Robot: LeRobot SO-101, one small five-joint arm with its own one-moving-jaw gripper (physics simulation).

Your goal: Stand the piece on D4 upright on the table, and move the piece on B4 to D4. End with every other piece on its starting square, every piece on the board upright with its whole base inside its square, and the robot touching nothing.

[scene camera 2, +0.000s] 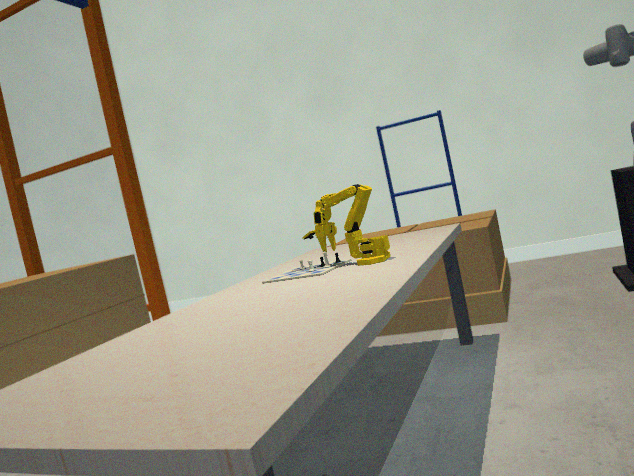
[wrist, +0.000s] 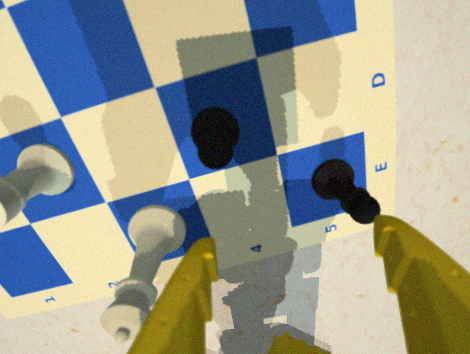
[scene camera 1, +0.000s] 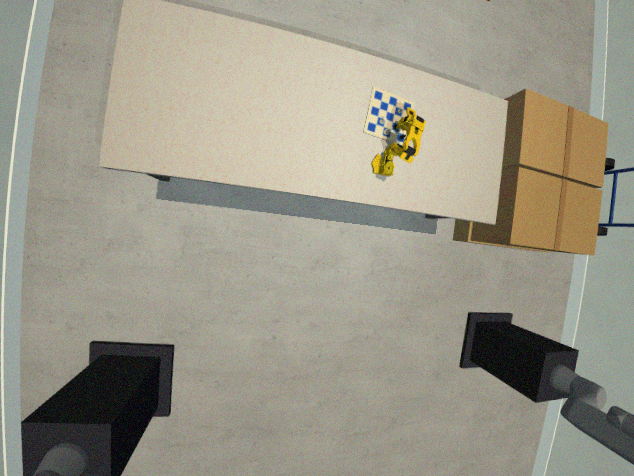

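Pixels of known places: end effector, tool point: (scene camera 2: 325,252) (wrist: 215,252) (scene camera 1: 397,128); arm's base, origin of the base link: (scene camera 2: 368,262) (scene camera 1: 382,161).
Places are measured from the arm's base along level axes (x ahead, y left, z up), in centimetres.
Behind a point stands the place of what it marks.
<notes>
The black piece on D4 (scene camera 1: 395,126) @(x 16.6, y -3.7, z 1.8 cm) (scene camera 2: 322,261) @(x 16.5, y -3.8, z 2.2 cm) (wrist: 215,134) @(x 17.2, y -4.3, z 3.3 cm) stands upright on the blue square. The white piece on B4 (scene camera 1: 399,111) @(x 24.3, y -5.1, z 1.3 cm) (scene camera 2: 302,264) @(x 24.4, y -5.2, z 2.1 cm) stands upright; it does not show in the wrist view. My gripper (scene camera 2: 329,249) @(x 14.4, y -3.1, z 4.8 cm) (wrist: 296,232) is open with a wide gap between its jaws and nothing between them. It points down above the E-row edge of the board (wrist: 382,120) @(x 14.6, y -10.7, z 0.6 cm), near 4, a little above the pieces. In the wrist view the D4 piece shows beyond the tips, towards the left jaw.
A tall white piece (scene camera 2: 326,258) @(x 13.2, y 0.4, z 3.4 cm) (wrist: 149,257) @(x 13.8, y -0.3, z 3.0 cm) stands on E3, partly behind the left jaw. A black piece (scene camera 2: 336,257) @(x 12.9, y -7.7, z 2.2 cm) (wrist: 334,177) @(x 13.3, y -7.9, z 1.4 cm) stands on E5 near the right tip. A white piece (scene camera 1: 381,121) @(x 17.4, y 3.5, z 1.6 cm) (scene camera 2: 309,264) @(x 18.0, y 3.4, z 2.8 cm) (wrist: 47,170) @(x 17.9, y 2.3, z 1.4 cm) stands on D2. Cardboard boxes (scene camera 1: 542,133) stand beside the table (scene camera 1: 230,112) @(x 8.2, y 68.1, z 0.0 cm).
</notes>
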